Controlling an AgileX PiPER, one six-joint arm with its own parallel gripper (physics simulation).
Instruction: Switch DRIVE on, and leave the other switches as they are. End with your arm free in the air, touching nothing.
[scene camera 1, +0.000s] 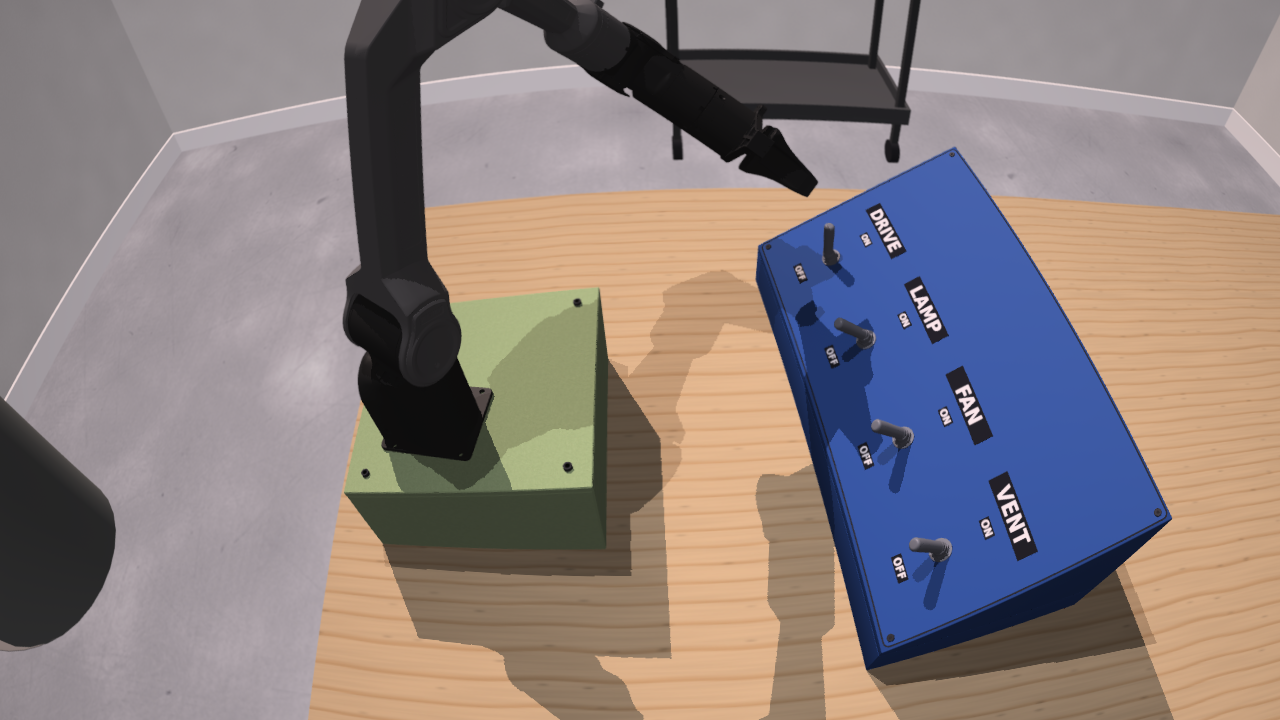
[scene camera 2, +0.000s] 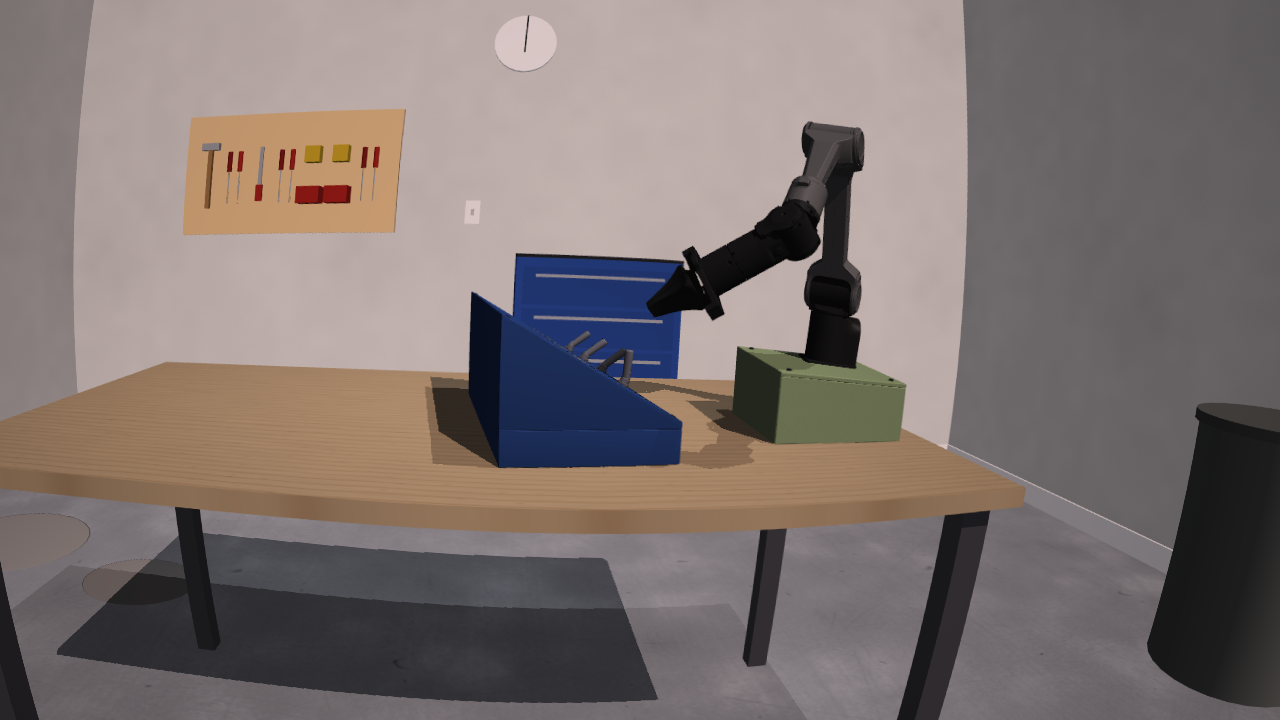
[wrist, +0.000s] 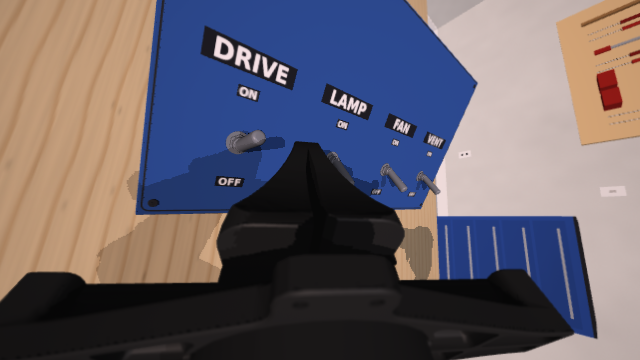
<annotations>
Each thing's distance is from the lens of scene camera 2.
gripper (scene camera 2: 650, 310): 1.06 m
blue sloped switch panel (scene camera 2: 540, 405): 0.97 m
</annotations>
